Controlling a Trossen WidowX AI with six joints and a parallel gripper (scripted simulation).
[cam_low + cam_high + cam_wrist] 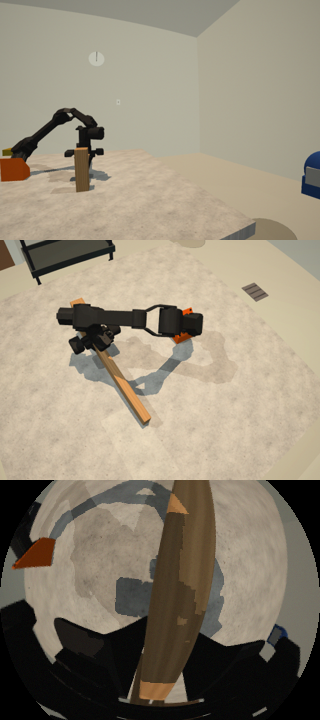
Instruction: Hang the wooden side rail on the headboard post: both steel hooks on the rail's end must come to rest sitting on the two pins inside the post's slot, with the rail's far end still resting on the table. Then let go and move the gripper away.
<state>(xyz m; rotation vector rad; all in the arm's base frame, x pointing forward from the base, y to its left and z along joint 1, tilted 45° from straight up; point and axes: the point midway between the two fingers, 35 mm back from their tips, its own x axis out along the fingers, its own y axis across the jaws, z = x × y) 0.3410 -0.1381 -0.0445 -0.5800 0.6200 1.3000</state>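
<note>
Right now the wooden headboard post is 2 cm behind my gripper tip, 13 cm to the right of it and 4 cm above it.
</note>
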